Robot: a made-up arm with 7 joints. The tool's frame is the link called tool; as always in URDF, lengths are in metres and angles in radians. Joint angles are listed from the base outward. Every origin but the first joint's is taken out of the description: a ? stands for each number. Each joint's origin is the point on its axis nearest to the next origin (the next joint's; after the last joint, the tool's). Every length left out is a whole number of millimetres.
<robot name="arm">
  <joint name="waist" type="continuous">
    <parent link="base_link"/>
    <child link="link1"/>
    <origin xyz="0 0 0.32"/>
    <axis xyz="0 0 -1"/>
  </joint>
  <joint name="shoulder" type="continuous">
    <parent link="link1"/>
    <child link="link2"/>
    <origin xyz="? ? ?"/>
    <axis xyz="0 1 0"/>
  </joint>
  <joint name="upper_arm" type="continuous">
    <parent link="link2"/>
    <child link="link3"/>
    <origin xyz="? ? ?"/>
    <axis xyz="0 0 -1"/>
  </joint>
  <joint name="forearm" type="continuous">
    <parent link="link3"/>
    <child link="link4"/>
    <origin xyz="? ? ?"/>
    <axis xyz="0 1 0"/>
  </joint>
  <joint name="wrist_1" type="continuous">
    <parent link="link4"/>
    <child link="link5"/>
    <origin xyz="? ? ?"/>
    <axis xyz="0 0 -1"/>
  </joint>
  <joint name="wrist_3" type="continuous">
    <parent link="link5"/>
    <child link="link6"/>
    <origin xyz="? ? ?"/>
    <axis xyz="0 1 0"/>
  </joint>
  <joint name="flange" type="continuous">
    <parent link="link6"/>
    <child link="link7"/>
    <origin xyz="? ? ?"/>
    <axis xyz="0 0 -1"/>
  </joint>
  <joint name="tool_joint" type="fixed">
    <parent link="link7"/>
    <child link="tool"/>
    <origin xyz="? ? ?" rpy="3.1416 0 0"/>
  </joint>
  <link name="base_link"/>
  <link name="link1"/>
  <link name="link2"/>
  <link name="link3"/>
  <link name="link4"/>
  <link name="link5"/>
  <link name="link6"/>
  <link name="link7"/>
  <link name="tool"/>
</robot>
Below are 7 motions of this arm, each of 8 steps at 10 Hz.
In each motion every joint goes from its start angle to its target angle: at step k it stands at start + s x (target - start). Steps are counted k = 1, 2, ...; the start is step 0. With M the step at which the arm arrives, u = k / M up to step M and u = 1 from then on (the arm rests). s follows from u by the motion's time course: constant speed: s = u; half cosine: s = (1 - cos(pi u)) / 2; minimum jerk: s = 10 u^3 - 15 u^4 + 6 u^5.
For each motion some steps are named. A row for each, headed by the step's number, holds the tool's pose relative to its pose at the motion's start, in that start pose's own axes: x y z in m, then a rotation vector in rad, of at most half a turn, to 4 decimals.
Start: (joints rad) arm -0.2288 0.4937 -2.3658 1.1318 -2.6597 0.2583 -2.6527
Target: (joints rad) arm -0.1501 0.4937 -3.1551 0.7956 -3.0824 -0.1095 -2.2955
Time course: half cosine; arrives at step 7
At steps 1, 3, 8:
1: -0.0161 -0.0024 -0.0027 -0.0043 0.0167 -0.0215
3: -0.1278 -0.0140 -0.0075 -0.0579 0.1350 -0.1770
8: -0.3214 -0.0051 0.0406 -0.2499 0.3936 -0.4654

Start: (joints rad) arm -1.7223 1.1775 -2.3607 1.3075 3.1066 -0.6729 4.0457
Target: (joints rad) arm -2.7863 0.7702 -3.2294 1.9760 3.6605 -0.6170 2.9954
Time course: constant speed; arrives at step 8
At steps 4, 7, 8:
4: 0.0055 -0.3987 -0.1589 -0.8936 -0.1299 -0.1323
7: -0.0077 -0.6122 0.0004 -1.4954 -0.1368 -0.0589
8: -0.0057 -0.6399 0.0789 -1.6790 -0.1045 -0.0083

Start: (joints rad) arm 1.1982 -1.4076 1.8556 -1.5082 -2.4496 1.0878 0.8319
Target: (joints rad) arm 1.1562 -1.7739 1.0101 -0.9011 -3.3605 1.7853 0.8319
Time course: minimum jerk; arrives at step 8
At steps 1, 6, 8:
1: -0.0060 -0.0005 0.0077 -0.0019 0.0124 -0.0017
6: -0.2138 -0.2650 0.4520 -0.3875 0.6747 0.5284
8: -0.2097 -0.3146 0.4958 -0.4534 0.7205 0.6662

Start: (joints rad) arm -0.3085 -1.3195 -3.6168 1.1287 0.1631 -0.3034 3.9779
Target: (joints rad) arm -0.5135 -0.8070 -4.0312 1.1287 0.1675 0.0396 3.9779
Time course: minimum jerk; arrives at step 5
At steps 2, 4, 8:
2: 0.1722 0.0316 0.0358 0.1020 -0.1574 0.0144
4: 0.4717 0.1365 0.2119 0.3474 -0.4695 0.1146
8: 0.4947 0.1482 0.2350 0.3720 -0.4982 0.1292

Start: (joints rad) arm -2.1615 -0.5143 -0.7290 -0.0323 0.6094 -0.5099 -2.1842
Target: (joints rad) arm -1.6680 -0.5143 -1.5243 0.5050 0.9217 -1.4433 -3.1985
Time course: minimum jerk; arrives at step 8
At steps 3, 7, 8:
3: 0.0766 0.0754 0.0337 -0.0126 -0.1766 -0.3835
7: 0.2814 0.1986 0.2007 0.0922 -0.6366 -1.5176
8: 0.2855 0.1999 0.2054 0.0957 -0.6470 -1.5452

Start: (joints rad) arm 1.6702 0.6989 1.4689 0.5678 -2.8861 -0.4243 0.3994
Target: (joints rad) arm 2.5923 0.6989 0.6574 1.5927 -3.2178 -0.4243 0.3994
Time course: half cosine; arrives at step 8
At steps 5, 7, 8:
5: -0.5243 0.3633 0.0185 0.6572 0.8997 -0.2944
7: -0.6513 0.4510 0.1631 0.8542 1.2555 -0.4705
8: -0.6631 0.4602 0.1863 0.8798 1.3044 -0.4974

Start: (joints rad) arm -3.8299 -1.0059 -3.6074 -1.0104 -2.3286 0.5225 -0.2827
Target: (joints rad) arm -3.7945 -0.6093 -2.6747 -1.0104 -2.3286 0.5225 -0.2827
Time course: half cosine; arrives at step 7
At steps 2, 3, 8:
2: 0.0732 0.0569 -0.0579 0.1339 -0.1362 0.0358
3: 0.1530 0.1190 -0.1001 0.2746 -0.2793 0.0879
8: 0.3595 0.3039 -0.1167 0.6902 -0.6887 0.3347

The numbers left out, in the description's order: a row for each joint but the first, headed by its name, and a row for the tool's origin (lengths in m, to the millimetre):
shoulder: 0 -0.009 0
upper_arm: 0 0 0.46
forearm: 0 -0.018 0
wrist_1: 0 0 0.353
wrist_3: 0 0 0
flange: 0 0 0.166
tool: 0 0 0

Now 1 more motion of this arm.
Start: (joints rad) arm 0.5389 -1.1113 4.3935 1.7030 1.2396 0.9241 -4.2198
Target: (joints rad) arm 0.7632 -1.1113 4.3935 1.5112 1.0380 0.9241 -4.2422
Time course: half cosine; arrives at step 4
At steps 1, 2, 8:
1: 0.0010 0.0030 -0.0138 0.0028 0.0319 -0.0313
2: 0.0022 0.0101 -0.0475 0.0075 0.1070 -0.1076
8: 0.0003 0.0196 -0.0960 0.0095 0.2083 -0.2168

